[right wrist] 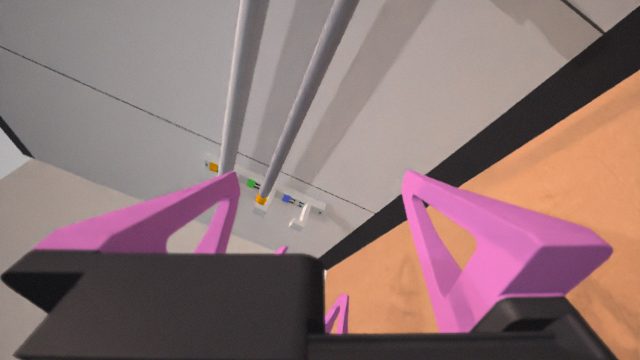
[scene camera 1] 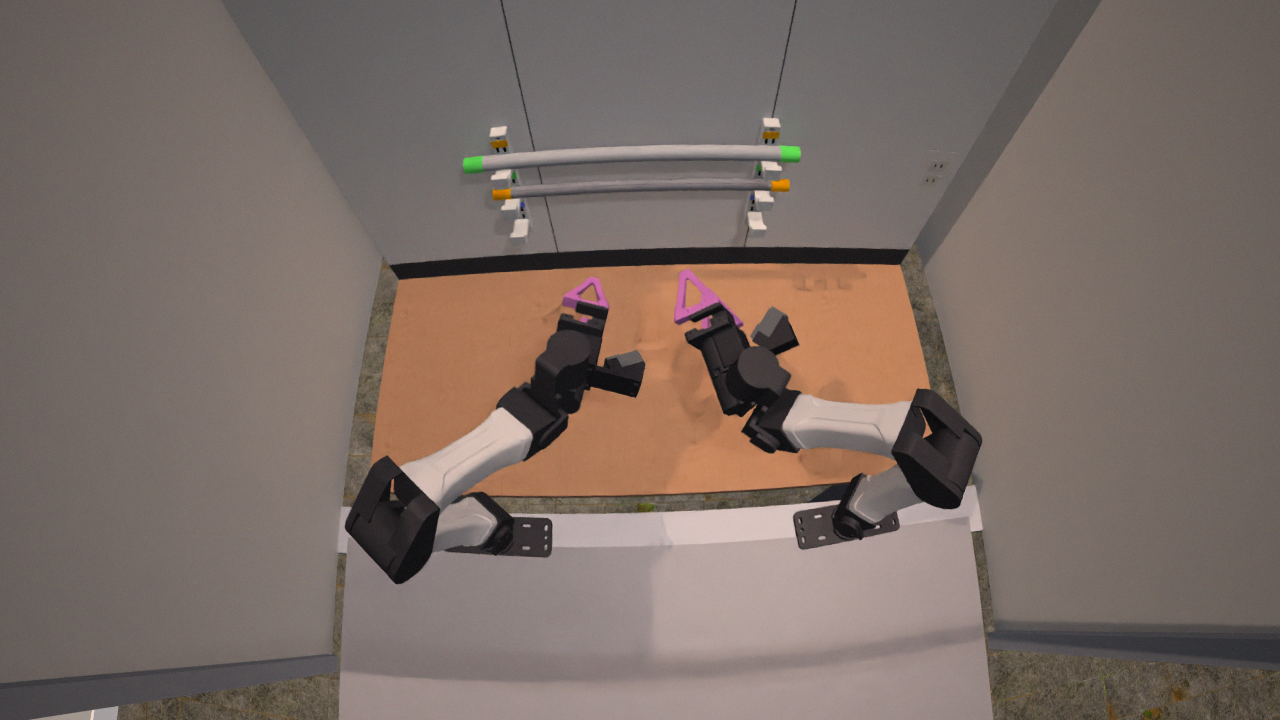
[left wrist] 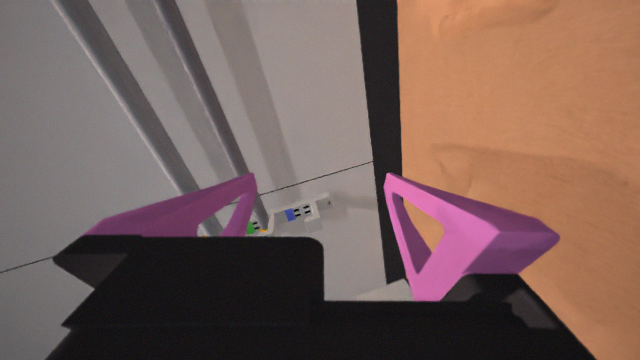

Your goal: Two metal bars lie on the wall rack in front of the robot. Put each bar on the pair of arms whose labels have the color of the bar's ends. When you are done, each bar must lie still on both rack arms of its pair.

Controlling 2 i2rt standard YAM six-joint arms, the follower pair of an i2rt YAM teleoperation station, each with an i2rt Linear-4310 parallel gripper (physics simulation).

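Frame: origin at the left arm's base, x ahead, y left, z up, level; millimetres.
Where they show: left gripper, fingertip midpoint: (scene camera 1: 590,298) (left wrist: 320,180); right gripper, fingertip midpoint: (right wrist: 320,180) (scene camera 1: 695,280); left arm's base, link origin: (scene camera 1: 496,535); right arm's base, link origin: (scene camera 1: 846,522).
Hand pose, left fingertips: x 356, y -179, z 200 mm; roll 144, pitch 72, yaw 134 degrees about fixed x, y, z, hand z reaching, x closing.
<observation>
Things, the pixels of their top centre, and the offset from my left fingertips. "pt": a spot on its surface instead. Level surfaces: height alone.
- thicker bar with green ends, top centre: (right wrist: 229,84) (scene camera 1: 631,148) (left wrist: 134,123) dx +153, dy -70, dz +186 mm
- thinner bar with orange ends, top centre: (right wrist: 292,104) (scene camera 1: 640,181) (left wrist: 198,96) dx +156, dy -84, dz +105 mm
- brown table top, surface height: dz -188 mm
- wall's black skirting, surface spot: (scene camera 1: 644,257) pt dx +186, dy -87, dz -158 mm
- wall outlet, top centre: (scene camera 1: 941,161) dx +196, dy -606, dz +147 mm
A thicker bar with green ends (scene camera 1: 626,155) (left wrist: 129,95) (right wrist: 242,75) lies across the wall rack, above a thinner bar with orange ends (scene camera 1: 631,187) (left wrist: 211,100) (right wrist: 304,100). Each spans a left and a right rack arm. The orange labels (scene camera 1: 499,143) (right wrist: 214,167) are at the rack's top, green labels (right wrist: 251,183) lower, blue labels (left wrist: 290,214) (right wrist: 286,198) below those. The lowest arms (scene camera 1: 520,230) (scene camera 1: 756,222) carry no bar. My left gripper (scene camera 1: 586,297) (left wrist: 320,180) and right gripper (scene camera 1: 707,300) (right wrist: 321,173) are open and empty, apart from both bars.
Both grippers are over the brown table top (scene camera 1: 465,358), near the wall's black skirting (scene camera 1: 644,257). They stand fairly close together, and parts of the left gripper's pink fingers show in the right wrist view. A wall outlet (scene camera 1: 935,167) is right of the rack. Side panels flank the workspace.
</observation>
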